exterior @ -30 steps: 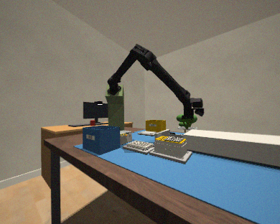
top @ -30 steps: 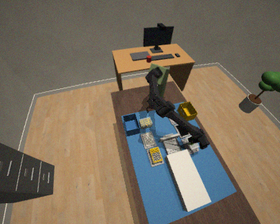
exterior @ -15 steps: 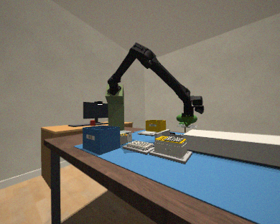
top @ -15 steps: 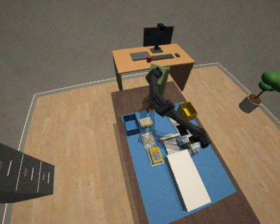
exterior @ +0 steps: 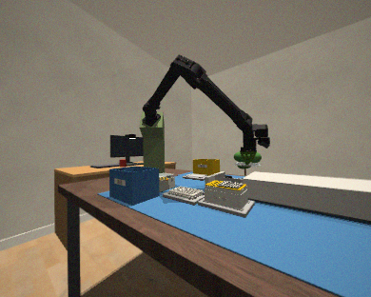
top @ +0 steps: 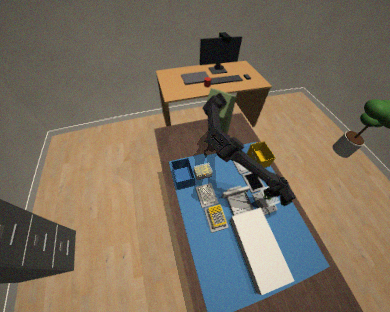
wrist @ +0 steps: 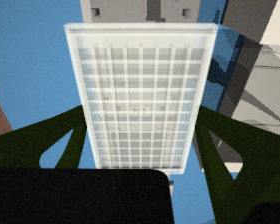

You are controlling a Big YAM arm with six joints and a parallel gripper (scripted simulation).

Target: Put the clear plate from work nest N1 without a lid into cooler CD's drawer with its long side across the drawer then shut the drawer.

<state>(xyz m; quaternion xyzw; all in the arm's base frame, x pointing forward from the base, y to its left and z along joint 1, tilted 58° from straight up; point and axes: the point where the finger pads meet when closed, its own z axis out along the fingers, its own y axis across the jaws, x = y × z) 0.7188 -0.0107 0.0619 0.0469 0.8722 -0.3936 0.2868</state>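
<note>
Right now my hand is 80 mm past the cooler drawer, 170 mm to the left of it and 90 mm above it. From my hand the other things lie so: black plate (160 mm behind, 60 mm to the left, 100 mm below); then clear plate (10 mm below); then grey work nest (110 mm below).
</note>
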